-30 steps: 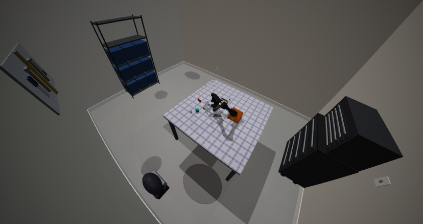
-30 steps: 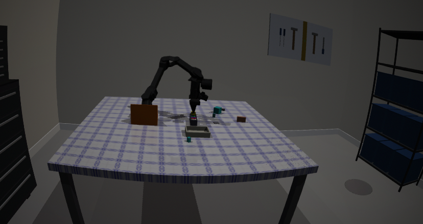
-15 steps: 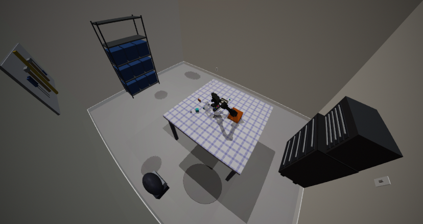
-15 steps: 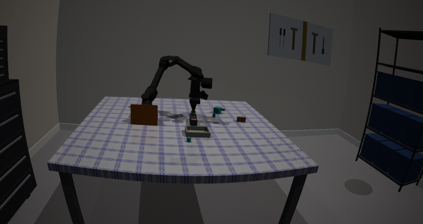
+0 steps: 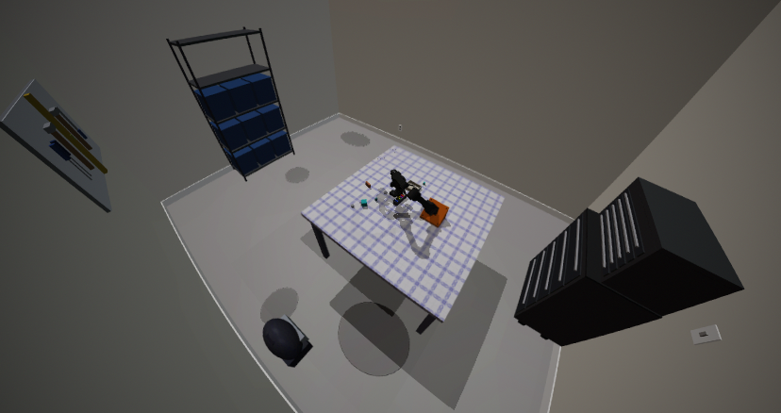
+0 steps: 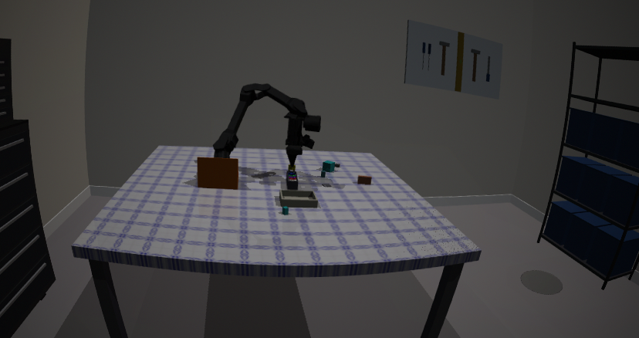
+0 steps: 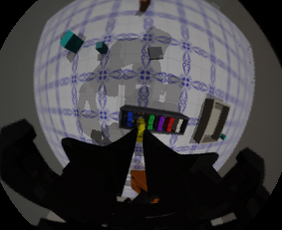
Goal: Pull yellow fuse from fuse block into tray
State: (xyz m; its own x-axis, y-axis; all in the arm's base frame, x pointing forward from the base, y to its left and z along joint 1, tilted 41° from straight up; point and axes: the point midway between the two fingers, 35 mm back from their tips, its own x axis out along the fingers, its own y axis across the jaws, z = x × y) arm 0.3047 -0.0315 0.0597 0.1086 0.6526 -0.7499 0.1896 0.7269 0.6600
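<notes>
My gripper tip is 23 cm to the left of the grey tray, 7 cm above it and 3 cm past it. The rest, counted from my gripper tip: small grey piece 15 cm ahead, 7 cm below, 4 cm to the right; then teal cube 23 cm ahead, 18 cm to the left, 5 cm below; then yellow fuse 1 cm below.
</notes>
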